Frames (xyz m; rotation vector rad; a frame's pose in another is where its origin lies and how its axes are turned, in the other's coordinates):
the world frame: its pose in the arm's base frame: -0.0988 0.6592 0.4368 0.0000 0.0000 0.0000
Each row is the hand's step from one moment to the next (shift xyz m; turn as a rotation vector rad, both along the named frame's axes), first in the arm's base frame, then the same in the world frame.
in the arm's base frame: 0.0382 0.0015 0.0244 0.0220 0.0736 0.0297
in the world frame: 0.0382 0.0015 0.0244 0.0220 0.0736 0.0297
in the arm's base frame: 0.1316 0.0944 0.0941 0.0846 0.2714 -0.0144
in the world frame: 0.1316 0.0944 0.0941 0.0846 0.2714 -0.0144
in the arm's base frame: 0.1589 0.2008 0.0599 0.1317 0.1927 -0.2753
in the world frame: 0.1589 0.2008 0.0599 0.1317 0.1927 -0.2753
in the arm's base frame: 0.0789 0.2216 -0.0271 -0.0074 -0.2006 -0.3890
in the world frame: 0.0789 0.2216 -0.0271 -0.0074 -0.2006 -0.3890
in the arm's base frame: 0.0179 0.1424 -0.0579 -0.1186 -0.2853 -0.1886
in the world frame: 0.0179 0.1424 -0.0579 -0.1186 -0.2853 -0.1886
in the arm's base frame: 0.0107 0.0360 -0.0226 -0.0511 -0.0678 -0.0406
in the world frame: 0.0107 0.0360 -0.0226 -0.0511 -0.0678 -0.0406
